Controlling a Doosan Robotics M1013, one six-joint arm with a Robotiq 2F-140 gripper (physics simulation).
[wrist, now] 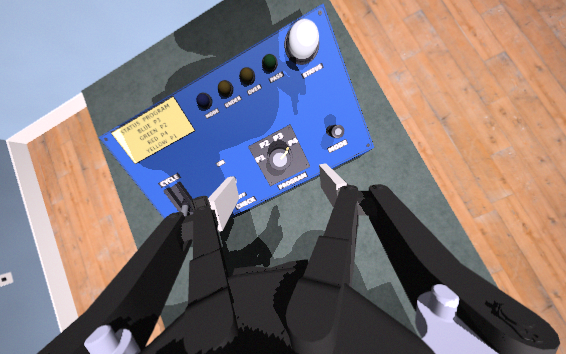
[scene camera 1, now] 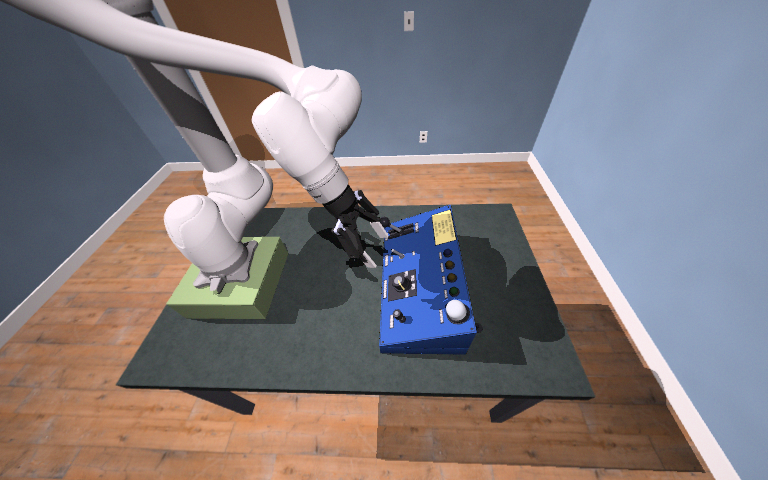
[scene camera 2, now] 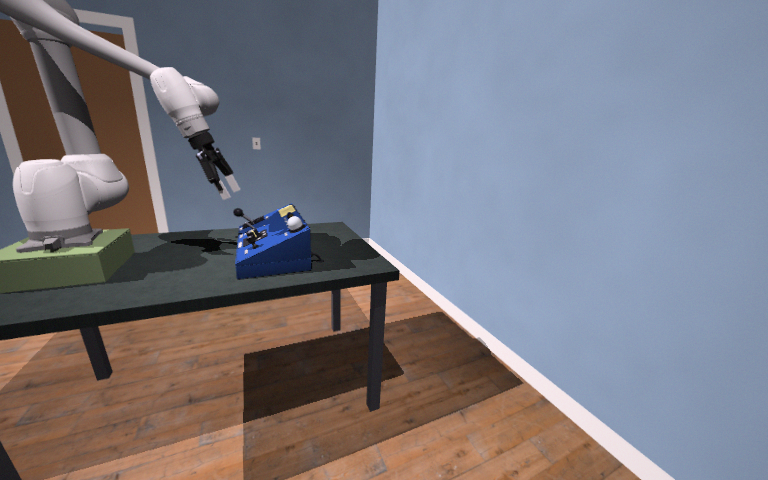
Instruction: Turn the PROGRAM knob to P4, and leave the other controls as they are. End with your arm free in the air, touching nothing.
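Where they show: gripper, fingertip midpoint: (wrist: pixel 278 181) (scene camera 1: pixel 378 251) (scene camera 2: pixel 232 194); arm's base at its link origin: (scene camera 1: pixel 228 263) (scene camera 2: pixel 64 241).
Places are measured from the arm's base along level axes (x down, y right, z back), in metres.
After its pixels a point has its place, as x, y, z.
The PROGRAM knob (scene camera 1: pixel 399 281) @[-0.016, 0.178, -0.594] (wrist: pixel 280 159) @[-0.014, 0.172, -0.591] is round with a pale cap on a dark square plate. In the wrist view its yellow pointer is turned to the P4 label. It sits on the blue sloped control panel (scene camera 1: pixel 424 333) @[-0.009, 0.352, -0.637] (scene camera 2: pixel 283 260) @[0.051, 0.374, -0.663] (wrist: pixel 342 95) @[-0.004, 0.343, -0.626]. My gripper (scene camera 1: pixel 374 245) @[-0.162, 0.162, -0.538] (scene camera 2: pixel 229 191) @[-0.162, 0.162, -0.538] (wrist: pixel 278 181) @[-0.162, 0.162, -0.538] is open and empty. In scene camera 2 it hangs in the air above the panel's front side, apart from the panel and its controls. In the wrist view the knob shows between and beyond the fingertips, and the left finger hides the CHECK switch.
The panel also bears the MODE stick (scene camera 1: pixel 398 315) @[-0.028, 0.298, -0.572] (wrist: pixel 337 131) @[-0.027, 0.287, -0.569], the black-balled CYCLE lever (scene camera 2: pixel 238 212) @[-0.044, -0.055, -0.576], several lamps, a white STATUS dome (scene camera 1: pixel 456 310) @[-0.091, 0.336, -0.720] (scene camera 2: pixel 293 223) @[-0.075, 0.344, -0.714] (wrist: pixel 303 40) @[-0.088, 0.313, -0.710] and a yellow note (scene camera 1: pixel 443 227) @[-0.047, -0.004, -0.783] (wrist: pixel 152 129) @[-0.048, -0.005, -0.787]. The arm stands on a green block (scene camera 1: pixel 218 311) @[0.049, 0.160, 0.014] (scene camera 2: pixel 50 274) @[0.060, 0.161, 0.004].
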